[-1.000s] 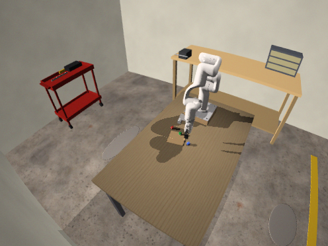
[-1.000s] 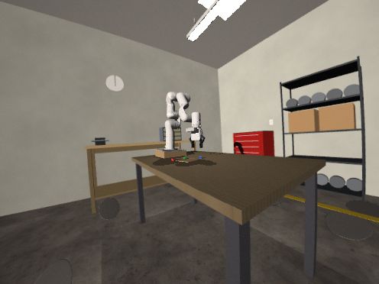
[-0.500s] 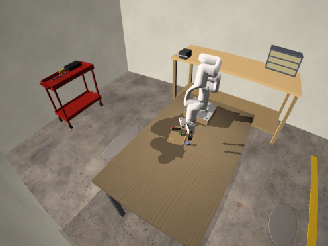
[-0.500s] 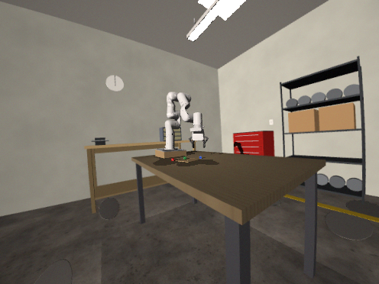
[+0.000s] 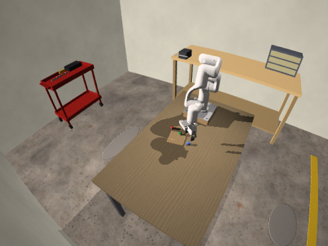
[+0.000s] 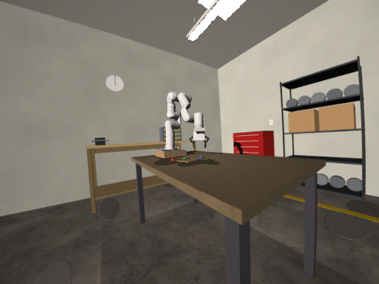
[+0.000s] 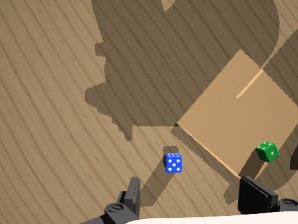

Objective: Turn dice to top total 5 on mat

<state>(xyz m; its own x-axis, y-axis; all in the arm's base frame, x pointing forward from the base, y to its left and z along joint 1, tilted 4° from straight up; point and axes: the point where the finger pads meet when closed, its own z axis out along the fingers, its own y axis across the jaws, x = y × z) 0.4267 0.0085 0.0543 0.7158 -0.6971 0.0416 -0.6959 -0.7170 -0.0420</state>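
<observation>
My hand is 10 mm short of the blue die and 90 mm above it. Round my hand: tan mat (20 mm behind, 120 mm to the right, 100 mm below); red die (120 mm behind, 200 mm to the right, 90 mm below); green die (70 mm behind, 100 mm to the right, 80 mm below).
</observation>
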